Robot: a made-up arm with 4 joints.
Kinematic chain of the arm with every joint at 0, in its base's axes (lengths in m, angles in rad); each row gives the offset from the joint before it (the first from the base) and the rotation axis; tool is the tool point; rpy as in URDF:
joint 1: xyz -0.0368 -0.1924 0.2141 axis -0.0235 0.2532 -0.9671
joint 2: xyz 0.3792 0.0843 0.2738 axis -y
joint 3: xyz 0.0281 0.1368 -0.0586 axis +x
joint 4: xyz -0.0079 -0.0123 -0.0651 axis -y
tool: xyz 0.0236 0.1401 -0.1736 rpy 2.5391 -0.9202 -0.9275
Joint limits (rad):
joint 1: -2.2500..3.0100
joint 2: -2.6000..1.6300
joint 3: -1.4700..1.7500
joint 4: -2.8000..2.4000
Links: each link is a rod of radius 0.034 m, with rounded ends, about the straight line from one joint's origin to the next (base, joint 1, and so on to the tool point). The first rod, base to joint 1, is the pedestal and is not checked.
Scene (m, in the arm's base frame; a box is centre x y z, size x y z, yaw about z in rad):
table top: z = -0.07
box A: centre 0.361 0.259 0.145 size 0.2 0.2 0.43 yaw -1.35
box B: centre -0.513 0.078 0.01 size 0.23 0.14 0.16 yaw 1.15
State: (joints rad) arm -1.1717 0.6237 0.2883 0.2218
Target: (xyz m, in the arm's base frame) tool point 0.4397 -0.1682 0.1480
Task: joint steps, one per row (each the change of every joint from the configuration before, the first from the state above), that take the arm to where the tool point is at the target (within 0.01 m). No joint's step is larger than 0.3 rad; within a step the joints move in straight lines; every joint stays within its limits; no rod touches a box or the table.
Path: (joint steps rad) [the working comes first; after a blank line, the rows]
Joints at the target: 0.2532 0.1572 -0.7933 -0.0735
Straight joint move there: touches box A.

1: 0.2391 0.1504 -0.2092 -0.0991
2: 0.2390 0.1504 -0.2092 -0.0990
3: 0.2391 0.1504 -0.2092 -0.0991
4: 0.2391 0.1504 -0.2091 -0.0990
5: 0.2390 0.1504 -0.2092 -0.0991
6: 0.0459 -0.2437 -0.0072 0.0400
7: 0.0460 -0.2437 -0.0071 0.0400
8: 0.0459 -0.2437 -0.0071 0.0400
9: 0.0459 -0.2437 -0.0072 0.0400
10: 0.0459 -0.2437 -0.0071 0.0400

